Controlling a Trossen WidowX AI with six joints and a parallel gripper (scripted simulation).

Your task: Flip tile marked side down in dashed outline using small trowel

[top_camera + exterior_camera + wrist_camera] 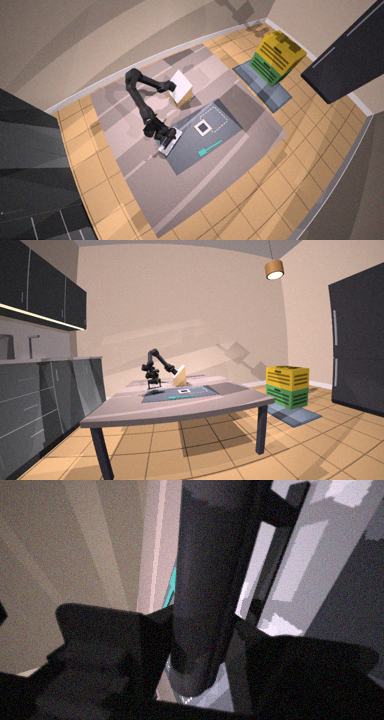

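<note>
My gripper tip is 6 cm short of the grey mat, 19 cm to the right of it and 12 cm above it. From my gripper tip the other things lie so: tile: 5 cm ahead, 24 cm to the left, 9 cm below; teal trowel: 20 cm ahead, 16 cm to the left, 9 cm below.
</note>
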